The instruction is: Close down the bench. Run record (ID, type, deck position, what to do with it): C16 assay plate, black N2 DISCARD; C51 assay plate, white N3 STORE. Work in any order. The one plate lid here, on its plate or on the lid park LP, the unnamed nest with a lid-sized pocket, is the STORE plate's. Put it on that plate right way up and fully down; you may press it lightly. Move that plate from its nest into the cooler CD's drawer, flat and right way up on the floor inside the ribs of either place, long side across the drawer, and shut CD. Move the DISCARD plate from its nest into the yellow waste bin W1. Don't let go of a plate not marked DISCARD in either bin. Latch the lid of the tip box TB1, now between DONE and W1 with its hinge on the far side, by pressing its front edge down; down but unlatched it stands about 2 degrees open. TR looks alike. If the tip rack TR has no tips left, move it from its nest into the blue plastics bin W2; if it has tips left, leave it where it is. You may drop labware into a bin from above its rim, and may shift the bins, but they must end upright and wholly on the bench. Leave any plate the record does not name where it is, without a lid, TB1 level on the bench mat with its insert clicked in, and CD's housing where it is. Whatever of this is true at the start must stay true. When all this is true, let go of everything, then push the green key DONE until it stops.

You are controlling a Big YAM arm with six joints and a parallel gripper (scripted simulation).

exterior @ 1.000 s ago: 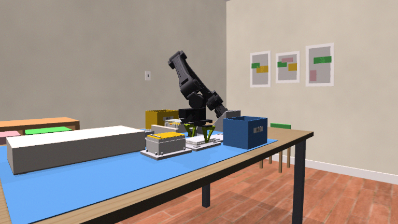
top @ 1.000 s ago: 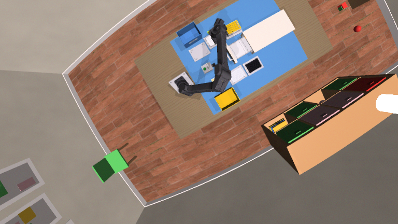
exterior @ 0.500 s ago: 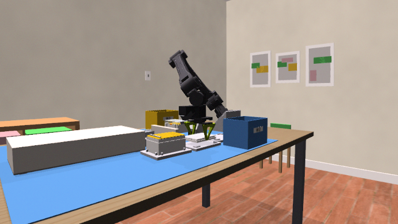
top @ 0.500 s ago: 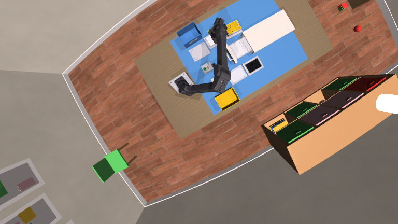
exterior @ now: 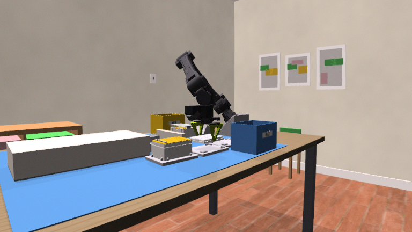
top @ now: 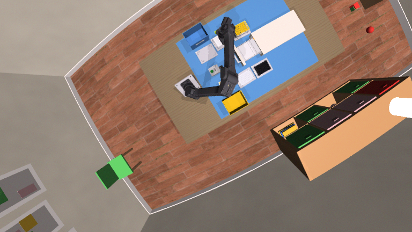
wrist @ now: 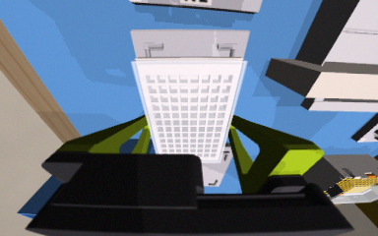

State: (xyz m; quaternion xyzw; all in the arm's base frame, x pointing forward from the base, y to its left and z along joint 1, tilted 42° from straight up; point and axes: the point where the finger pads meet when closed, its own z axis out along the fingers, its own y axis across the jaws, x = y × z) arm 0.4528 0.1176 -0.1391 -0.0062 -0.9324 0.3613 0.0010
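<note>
The drawer lies 170 mm ahead of my hand, 200 mm to the right of it and 30 mm below it. Round my hand: nest label N1 (110 mm ahead, 10 mm to the right, 40 mm below); plate lid (right at my hand); white plate (right at my hand).
</note>
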